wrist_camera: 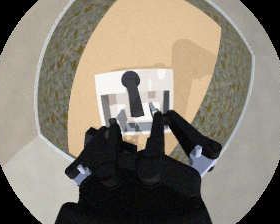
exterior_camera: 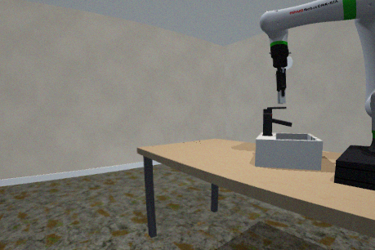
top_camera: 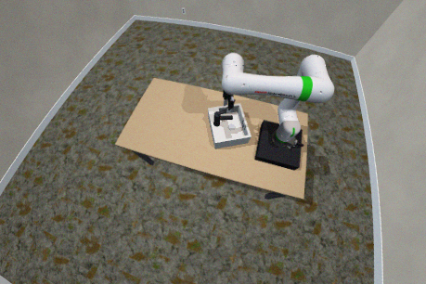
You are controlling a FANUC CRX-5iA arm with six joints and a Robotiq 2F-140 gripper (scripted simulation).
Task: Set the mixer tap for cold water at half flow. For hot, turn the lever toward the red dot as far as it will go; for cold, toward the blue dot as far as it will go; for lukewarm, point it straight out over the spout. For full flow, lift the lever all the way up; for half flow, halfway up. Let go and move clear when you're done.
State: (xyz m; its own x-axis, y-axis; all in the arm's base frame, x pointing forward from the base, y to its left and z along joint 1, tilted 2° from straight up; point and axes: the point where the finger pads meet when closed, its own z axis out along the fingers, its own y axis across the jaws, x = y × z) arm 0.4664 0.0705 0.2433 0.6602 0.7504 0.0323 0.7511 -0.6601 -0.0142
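Now: the lever 2 cm ahead of my hand, 2 cm to the left of it and 5 cm below it. Round my hand: black mixer tap (3 cm ahead, 4 cm to the left, 10 cm below); white basin (4 cm behind, 2 cm to the right, 29 cm below).
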